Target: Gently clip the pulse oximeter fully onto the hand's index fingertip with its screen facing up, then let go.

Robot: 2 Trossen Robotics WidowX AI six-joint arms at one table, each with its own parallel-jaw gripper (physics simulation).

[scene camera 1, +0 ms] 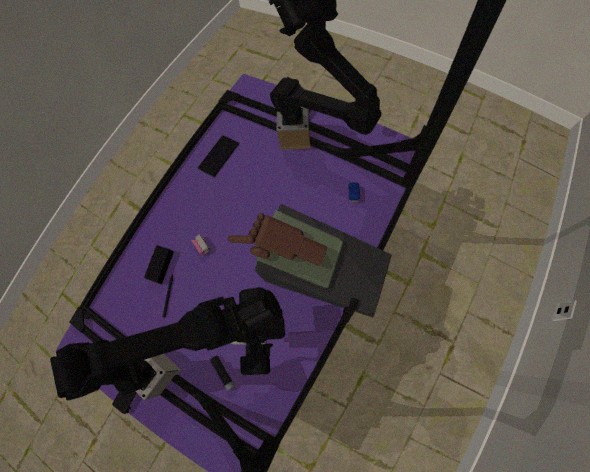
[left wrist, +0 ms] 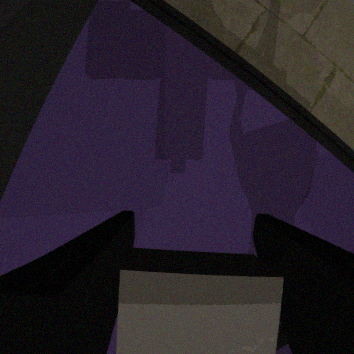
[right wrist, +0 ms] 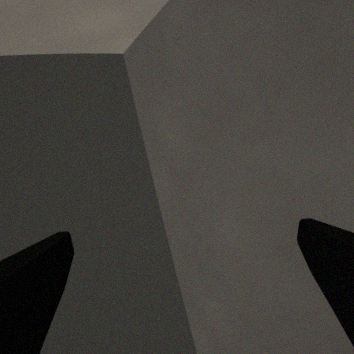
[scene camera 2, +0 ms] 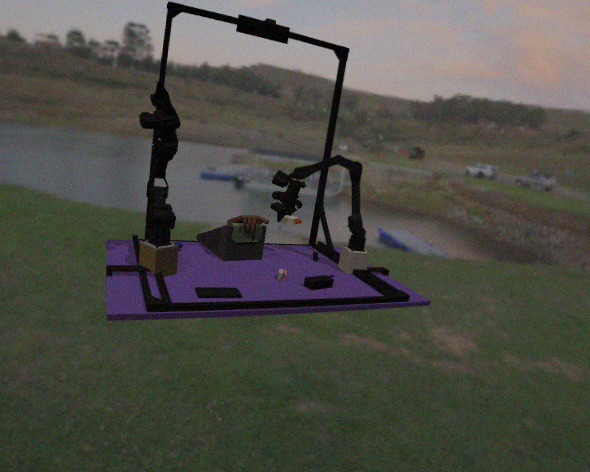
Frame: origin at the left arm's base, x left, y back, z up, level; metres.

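Seen in the pictures: left gripper, fingertip midpoint: (left wrist: 194, 223) (scene camera 2: 281, 220); right gripper, fingertip midpoint: (right wrist: 186, 236) (scene camera 2: 162, 88); left arm's base, origin of the base link: (scene camera 1: 142, 374) (scene camera 2: 356, 249); right arm's base, origin of the base link: (scene camera 1: 292, 116) (scene camera 2: 159, 243).
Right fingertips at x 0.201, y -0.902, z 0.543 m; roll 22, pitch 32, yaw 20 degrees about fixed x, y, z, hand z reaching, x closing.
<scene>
Pixels of each thing's top centre, then the offset from my right fingertips to it. "pt": a spot on its surface instead. Level surfaces: height alone.
- green pad, surface spot: (scene camera 1: 331, 275) pt dx -0.448, dy +0.381, dz -0.549 m
- dark block, surface spot: (scene camera 1: 365, 273) pt dx -0.517, dy +0.313, dz -0.600 m
- grey-white pulse oximeter, middle of its top: (scene camera 2: 292, 216) dx -0.373, dy +0.630, dz -0.454 m
- purple mat, its level: dz -0.648 m
- small pink-white item, middle of its top: (scene camera 1: 199, 243) (scene camera 2: 282, 271) dx -0.061, dy +0.522, dz -0.616 m
- blue item, middle of its top: (scene camera 1: 354, 189) dx -0.349, dy +0.111, dz -0.616 m
- black pen, middle of its top: (scene camera 1: 167, 294) dx -0.073, dy +0.706, dz -0.639 m
- dark stick, middle of its top: (scene camera 1: 220, 373) dx -0.355, dy +0.774, dz -0.621 m
A brown model hand (scene camera 1: 286, 240) (scene camera 2: 247, 218) lies on a green pad (scene camera 1: 331, 275) on a dark block (scene camera 1: 365, 273), its index finger (scene camera 1: 241, 239) pointing to the left of the picture. My left gripper (scene camera 1: 256, 361) (scene camera 2: 285, 212) (left wrist: 194, 223) is shut on the grey-white pulse oximeter (left wrist: 200, 310) (scene camera 2: 291, 219). It holds it in the air above the purple mat (scene camera 1: 256, 187), in front of the hand and apart from it. In scene camera 1 the oximeter is hidden under the gripper. My right gripper (right wrist: 186, 236) is open and empty, raised high at the back.
On the mat lie a small pink-white item (scene camera 1: 200, 244) (scene camera 2: 282, 274), a blue item (scene camera 1: 354, 191), two black blocks (scene camera 1: 218, 155) (scene camera 1: 158, 264), a black pen (scene camera 1: 168, 296) and a dark stick (scene camera 1: 222, 372). A black gantry post (scene camera 1: 457, 70) stands at the right.
</scene>
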